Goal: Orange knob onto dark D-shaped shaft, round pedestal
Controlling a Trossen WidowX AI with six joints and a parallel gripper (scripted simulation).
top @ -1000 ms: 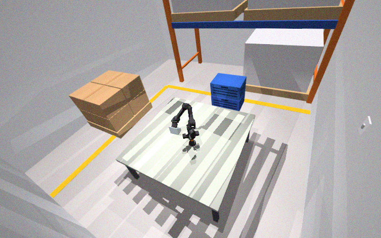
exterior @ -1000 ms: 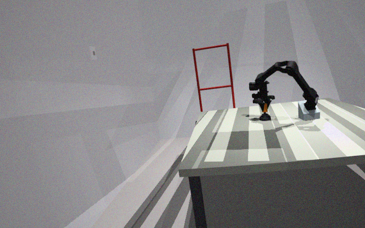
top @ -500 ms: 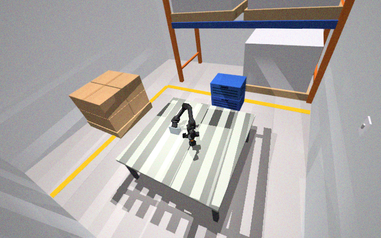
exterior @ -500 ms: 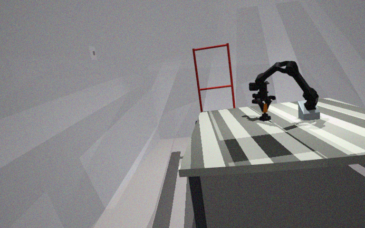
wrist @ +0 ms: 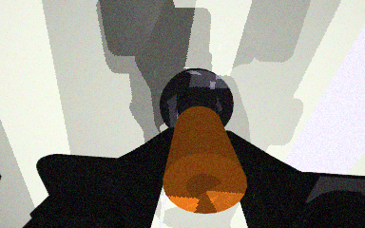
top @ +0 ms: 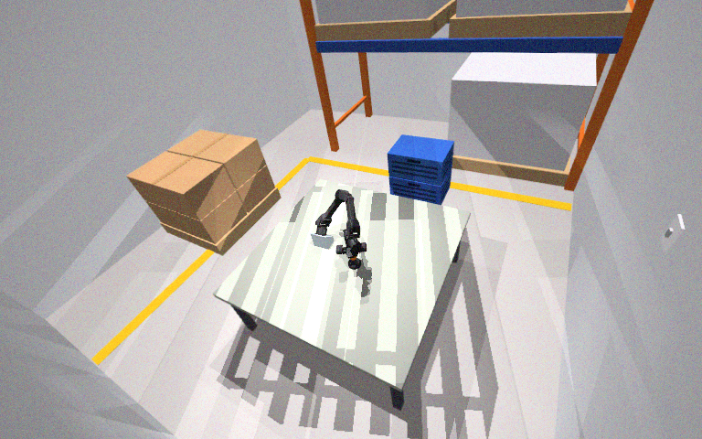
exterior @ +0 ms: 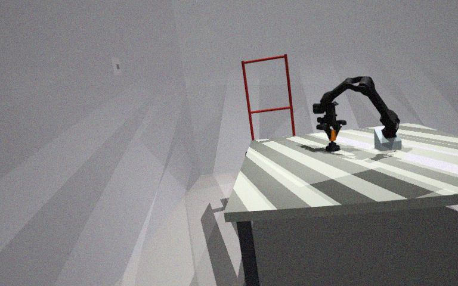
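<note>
Now: the round pedestal 4 cm below my gripper tip. Round my gripper tip: orange knob: 2 cm above.
</note>
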